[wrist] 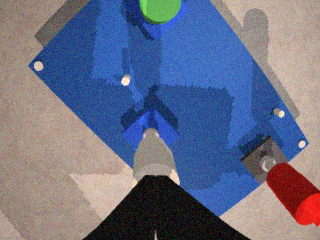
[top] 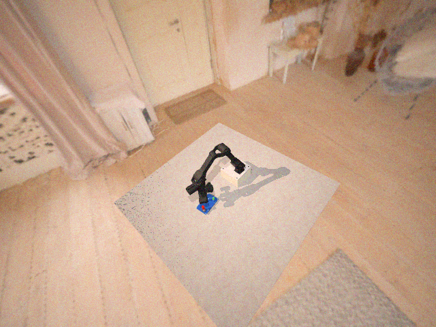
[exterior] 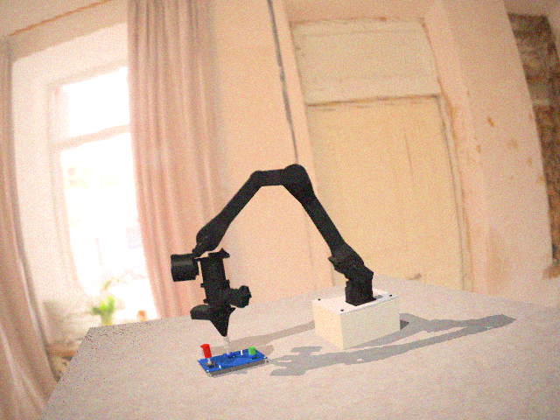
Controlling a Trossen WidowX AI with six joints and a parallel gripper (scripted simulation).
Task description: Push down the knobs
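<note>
Now: the white knob 1 cm below my gripper tip. Round my gripper tip: red knob (6 cm ahead, 5 cm to the left, 1 cm below).
</note>
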